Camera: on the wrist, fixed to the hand. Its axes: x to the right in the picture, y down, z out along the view.
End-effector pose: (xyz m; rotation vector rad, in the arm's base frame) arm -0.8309 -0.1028 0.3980 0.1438 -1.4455 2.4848
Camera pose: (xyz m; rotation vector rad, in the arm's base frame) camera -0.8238 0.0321 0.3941 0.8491 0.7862 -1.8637
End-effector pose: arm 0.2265 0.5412 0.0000 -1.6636 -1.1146 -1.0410
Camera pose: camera 0.1509 0.4474 0.0613 -1.6340 0.2678 -0.0447
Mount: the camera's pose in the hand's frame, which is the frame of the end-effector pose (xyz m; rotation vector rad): 0.0160 -0.0620 -0.1190 0.1781 0.1390 1.4917
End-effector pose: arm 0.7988 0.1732 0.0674 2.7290 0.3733 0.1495
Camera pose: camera 0.7811 0.2753 0.1541 2.5185 -1.6935 0.6788
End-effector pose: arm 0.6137 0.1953 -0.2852 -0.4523 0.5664 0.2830
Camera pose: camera 0.5965 0.0862 -0.3631 0.2158 0.9813 1.6139
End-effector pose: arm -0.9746 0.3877 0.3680 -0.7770 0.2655 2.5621
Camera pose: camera -0.9003 0.4119 0.2577 0.4465 -0.8654 -1.9847
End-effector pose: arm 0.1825 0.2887 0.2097 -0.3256 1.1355 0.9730
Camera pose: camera 0.1598 0.1820 0.1299 0.7551 1.5469 2.1123
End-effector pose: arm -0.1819 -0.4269 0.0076 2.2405 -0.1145 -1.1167
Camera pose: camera -0.0947 -0.3239 0.0145 1.5872 -1.5370 -0.0985
